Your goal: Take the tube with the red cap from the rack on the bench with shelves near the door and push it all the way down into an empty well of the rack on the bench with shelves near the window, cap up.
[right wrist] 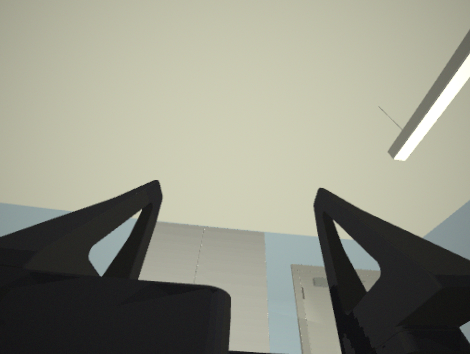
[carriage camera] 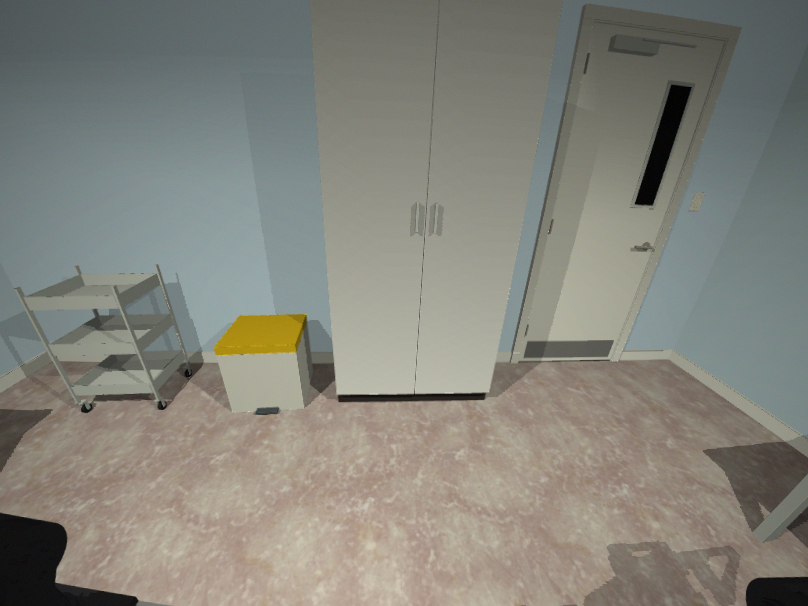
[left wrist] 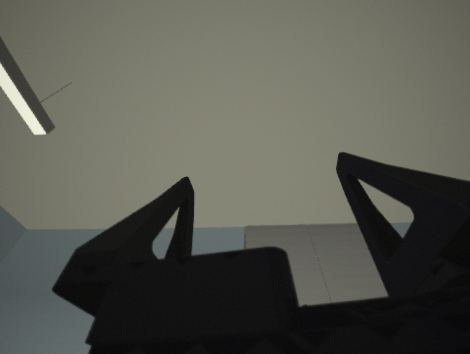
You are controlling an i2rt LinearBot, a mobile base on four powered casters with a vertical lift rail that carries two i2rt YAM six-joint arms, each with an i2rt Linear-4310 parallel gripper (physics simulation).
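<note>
The red-capped tube and the two racks do not show in these views. A grey bench leg shows at the right edge of the carriage view; its bench top is out of frame. My left gripper is open and empty, its fingers spread wide and pointing up toward the ceiling. My right gripper is open and empty too, its fingers also pointing up. In the carriage view, dark parts of the arms show at the bottom left and bottom right corners.
A tall two-door cabinet stands against the wall ahead. A closed door is to its right. A white bin with a yellow lid stands to its left, and a three-tier cart stands farther left. Shadows lie on the floor at the lower right.
</note>
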